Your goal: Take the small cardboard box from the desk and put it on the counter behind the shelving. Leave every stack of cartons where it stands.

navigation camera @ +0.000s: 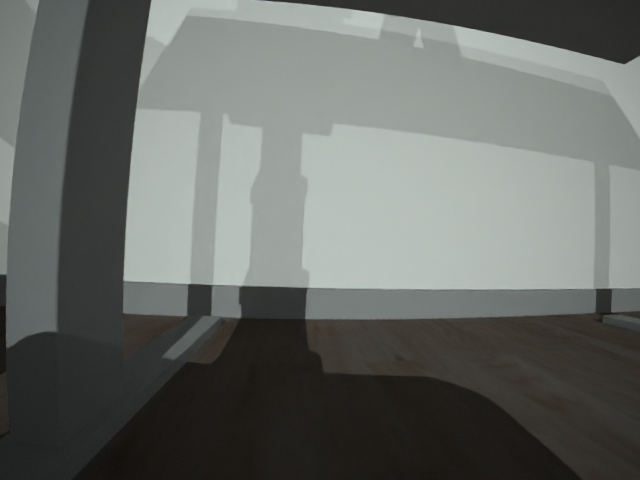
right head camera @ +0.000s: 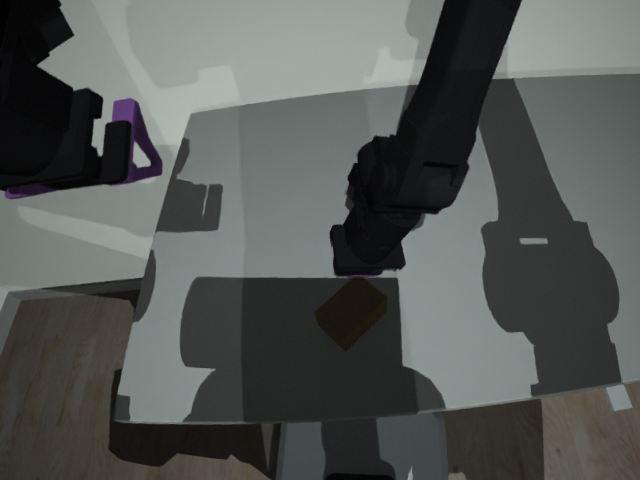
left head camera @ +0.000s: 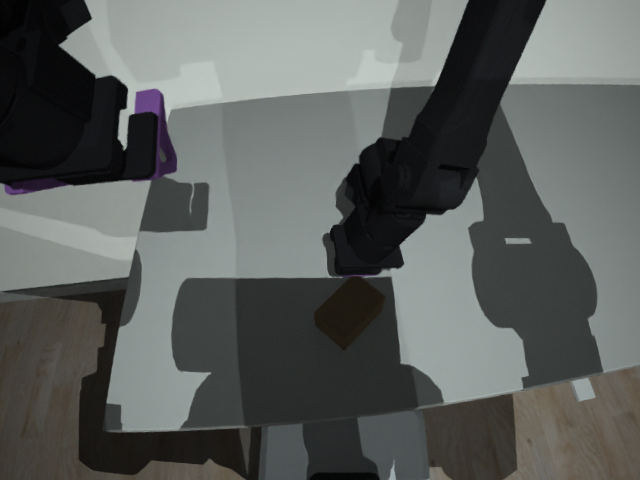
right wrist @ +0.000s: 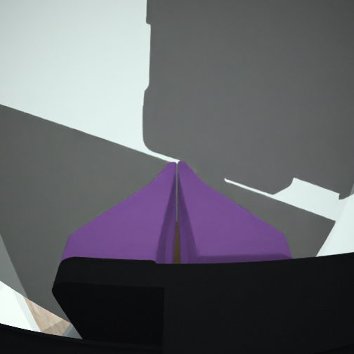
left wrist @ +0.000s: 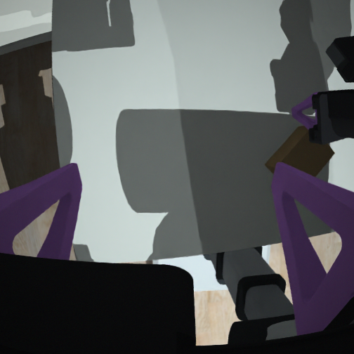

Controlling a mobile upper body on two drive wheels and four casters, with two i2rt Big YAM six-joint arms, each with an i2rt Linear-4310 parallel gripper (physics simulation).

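Places are measured from the left arm's base along level axes (x ahead, y left, z up), in metres.
Where they show: left gripper, fingertip midpoint: [right head camera: 121, 173] [left head camera: 129, 169]; right gripper, fingertip midpoint: [right head camera: 348, 272] [left head camera: 343, 272].
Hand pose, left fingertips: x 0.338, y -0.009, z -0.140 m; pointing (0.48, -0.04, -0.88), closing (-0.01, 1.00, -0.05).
Each offset is from my left fingertips to the top centre of the thing. "pt": to the spot under its first point. Level surfaces: height alone.
The small brown cardboard box {dy -0.211, dx -0.011, dz -0.270 m} [left head camera: 350, 311] lies flat on the pale desk top {dz -0.320 m} [left head camera: 248, 216], in shadow near the front edge. It also shows in the right head view [right head camera: 351, 311] and the left wrist view [left wrist: 300, 152]. My right gripper [left head camera: 357, 276] hangs just above the box's far corner. Its purple fingers are shut together with nothing between them, as the right wrist view [right wrist: 176, 165] shows; only a brown sliver of the box shows behind them. My left gripper [left head camera: 92, 154] is open and empty, up at the left past the desk's left edge.
Wood floor {dz -1.269 m} [left head camera: 46, 371] lies left of and in front of the desk. A grey desk leg {pt dy +0.026, dx +0.173, dz -1.001 m} [navigation camera: 77, 180] stands close at the left of the navigation view, before a pale wall [navigation camera: 413, 216]. No cartons, shelving or counter are in view.
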